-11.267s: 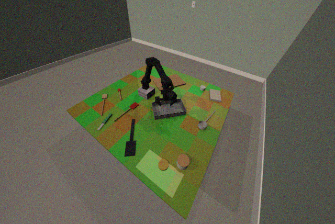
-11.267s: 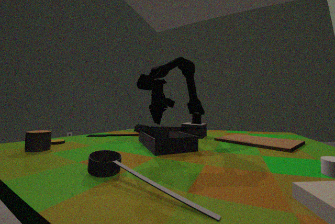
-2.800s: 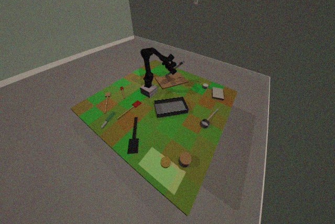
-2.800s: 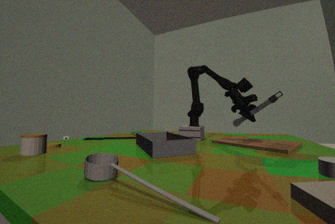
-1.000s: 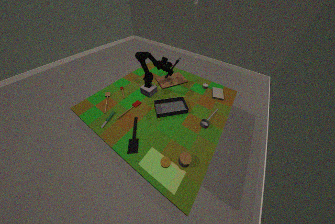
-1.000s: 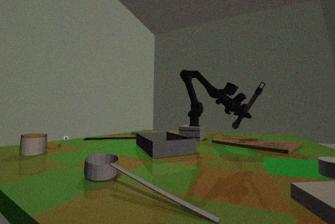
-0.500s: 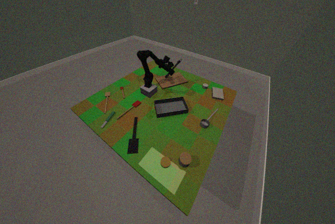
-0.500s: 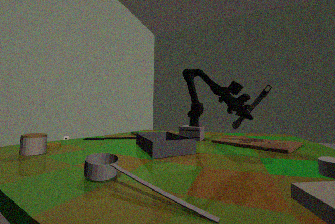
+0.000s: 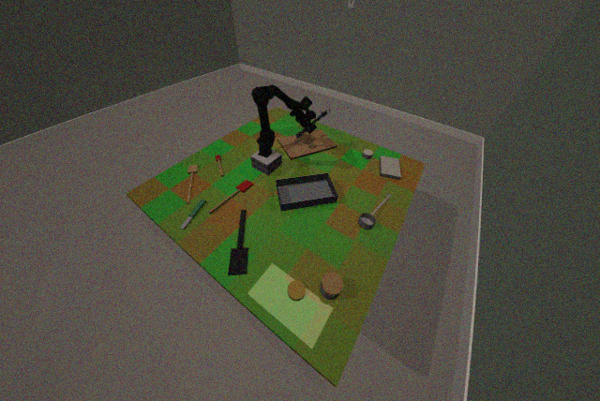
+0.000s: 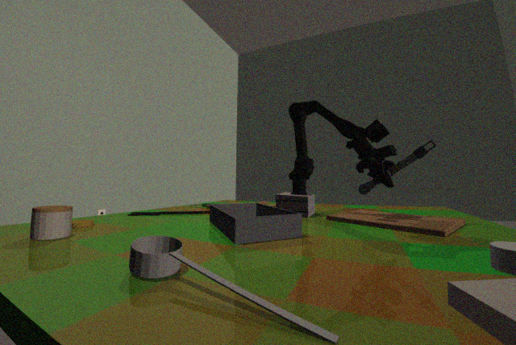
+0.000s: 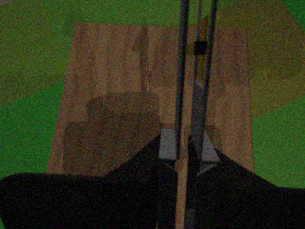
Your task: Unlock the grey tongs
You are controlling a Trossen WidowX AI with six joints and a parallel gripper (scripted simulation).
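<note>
My gripper tip is 2 cm past the wooden board and 11 cm above it. Also, from my gripper tip: black spatula: 1 cm ahead, 84 cm to the right, 11 cm below; then red spatula: 19 cm behind, 61 cm to the right, 11 cm below; then roasting tin: 16 cm ahead, 44 cm to the right, 9 cm below.
</note>
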